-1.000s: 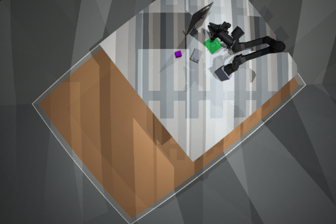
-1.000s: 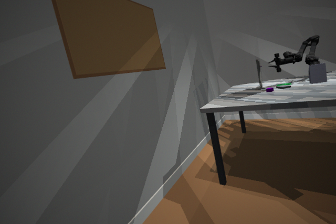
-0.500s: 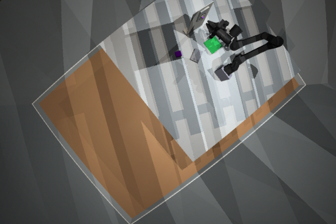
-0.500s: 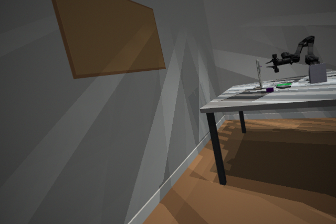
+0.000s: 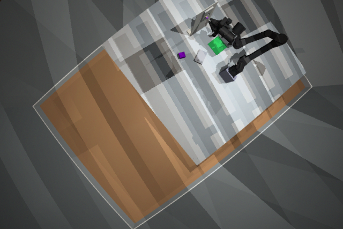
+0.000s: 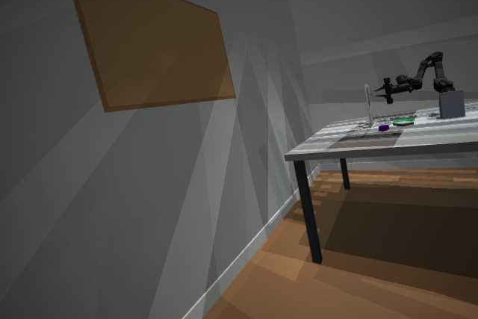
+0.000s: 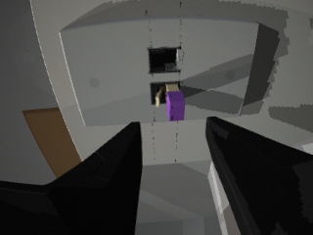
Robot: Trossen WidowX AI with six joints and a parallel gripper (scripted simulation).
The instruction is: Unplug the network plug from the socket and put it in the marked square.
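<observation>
The network plug is 3 cm ahead of my gripper tip. From my gripper tip the other things lie so: flat grey plate: 23 cm below, 15 cm to the left, 12 cm behind; upright panel: 9 cm below, 5 cm ahead, 1 cm to the right; green marked square: 23 cm below, 16 cm behind, 3 cm to the right.
</observation>
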